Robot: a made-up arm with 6 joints.
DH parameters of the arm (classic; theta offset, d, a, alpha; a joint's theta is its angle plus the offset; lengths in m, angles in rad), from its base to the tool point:
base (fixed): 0.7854 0 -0.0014 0
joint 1: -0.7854 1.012 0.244 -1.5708
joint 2: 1.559 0 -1.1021 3.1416
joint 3: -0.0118 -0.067 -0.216 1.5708
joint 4: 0 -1.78 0.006 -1.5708
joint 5: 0 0.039 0 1.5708
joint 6: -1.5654 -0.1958 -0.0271 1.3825
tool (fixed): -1.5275 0.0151 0 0
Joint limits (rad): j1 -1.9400..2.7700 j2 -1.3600..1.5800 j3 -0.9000..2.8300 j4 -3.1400..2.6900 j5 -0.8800..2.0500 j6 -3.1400..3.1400
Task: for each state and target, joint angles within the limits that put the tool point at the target. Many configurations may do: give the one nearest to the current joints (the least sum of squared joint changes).
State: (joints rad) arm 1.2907 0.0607 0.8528 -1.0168 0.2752 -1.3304
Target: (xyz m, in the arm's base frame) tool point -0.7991 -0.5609 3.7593
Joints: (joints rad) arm 0.6453 -0.7089 1.0281 -1.0489 0.1764 -1.3458
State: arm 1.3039 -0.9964 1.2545 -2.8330 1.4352 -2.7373
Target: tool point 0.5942 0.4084 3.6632
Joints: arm 0.5984 -0.3301 0.7335 -2.6821 1.4787 -2.7580
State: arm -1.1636 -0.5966 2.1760 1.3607 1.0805 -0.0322
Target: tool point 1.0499 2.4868 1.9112
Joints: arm -1.9251 -1.1849 1.5519 1.3452 0.3599 -0.1347
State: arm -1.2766 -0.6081 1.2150 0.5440 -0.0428 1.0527
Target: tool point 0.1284 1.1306 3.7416
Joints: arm -1.6446 -0.6520 1.1511 0.5547 -0.0129 1.0624
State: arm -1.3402 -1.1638 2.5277 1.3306 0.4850 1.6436
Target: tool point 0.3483 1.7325 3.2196
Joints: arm -1.6767 -0.4224 1.9219 1.3645 0.4665 1.6520
